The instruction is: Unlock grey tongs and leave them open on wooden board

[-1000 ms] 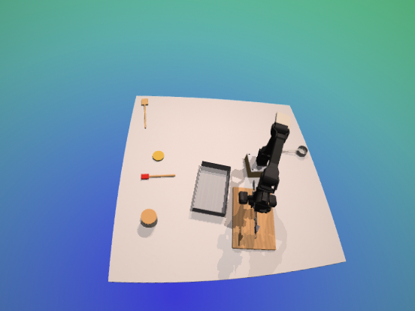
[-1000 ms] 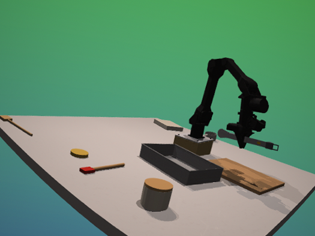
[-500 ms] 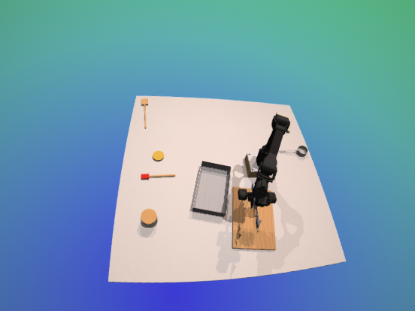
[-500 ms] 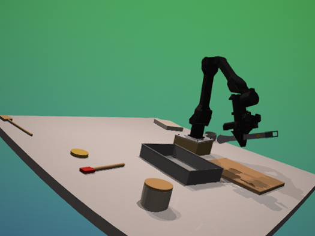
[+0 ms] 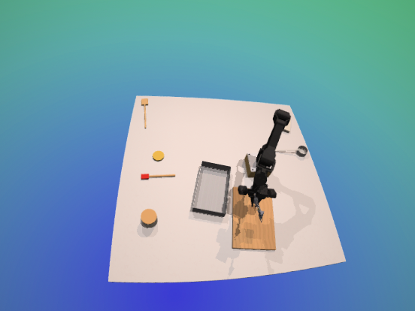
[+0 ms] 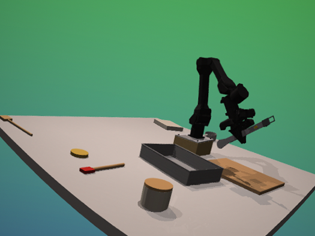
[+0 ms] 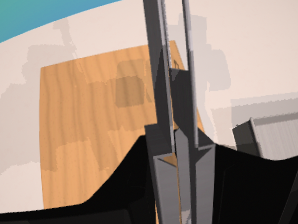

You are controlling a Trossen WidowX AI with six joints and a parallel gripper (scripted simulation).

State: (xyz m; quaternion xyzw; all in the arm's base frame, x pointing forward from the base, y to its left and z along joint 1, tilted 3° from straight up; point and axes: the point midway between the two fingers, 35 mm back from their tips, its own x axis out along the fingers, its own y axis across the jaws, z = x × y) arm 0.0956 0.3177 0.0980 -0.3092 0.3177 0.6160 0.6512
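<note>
Right now my gripper tip is 140 mm above the wooden board and 50 mm past it. Also, from my gripper tip: yellow lock piece: 80 mm above, 40 mm to the left, 10 mm ahead; then lidded grey jar: 520 mm ahead, 110 mm below, 70 mm to the left; then roasting tin: 200 mm ahead, 150 mm to the right, 120 mm below.
</note>
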